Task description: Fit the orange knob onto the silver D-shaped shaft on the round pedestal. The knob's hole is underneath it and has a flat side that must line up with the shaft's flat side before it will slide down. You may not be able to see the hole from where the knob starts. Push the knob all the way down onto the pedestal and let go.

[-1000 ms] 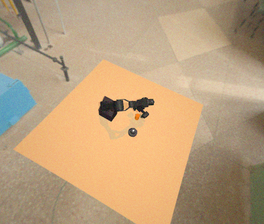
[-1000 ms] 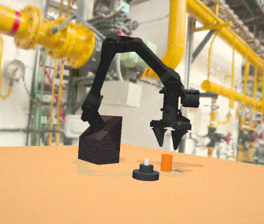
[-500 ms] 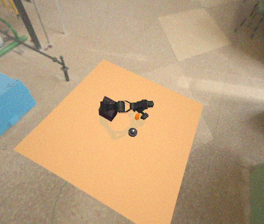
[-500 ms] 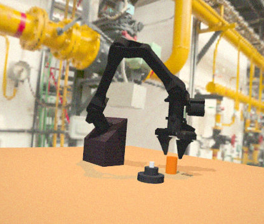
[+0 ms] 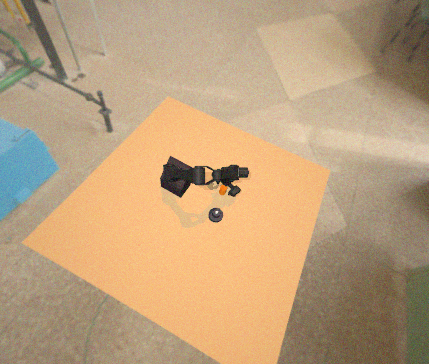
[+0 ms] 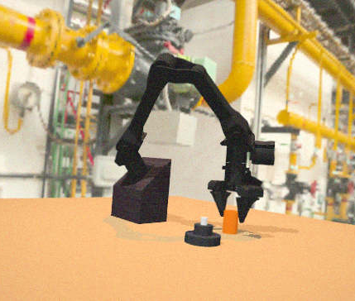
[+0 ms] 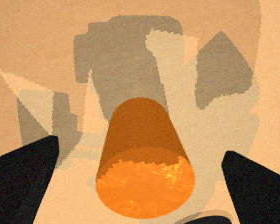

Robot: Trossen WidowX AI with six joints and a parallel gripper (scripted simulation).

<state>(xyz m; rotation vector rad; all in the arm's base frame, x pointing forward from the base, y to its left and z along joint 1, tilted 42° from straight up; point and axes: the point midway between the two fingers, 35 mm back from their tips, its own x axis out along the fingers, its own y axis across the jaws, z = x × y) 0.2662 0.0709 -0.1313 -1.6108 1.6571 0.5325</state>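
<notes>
My gripper tip is now 10 mm below the orange knob. From my gripper tip the other things lie so: round black pedestal (160 mm to the right, 50 mm ahead, 10 mm below).
</notes>
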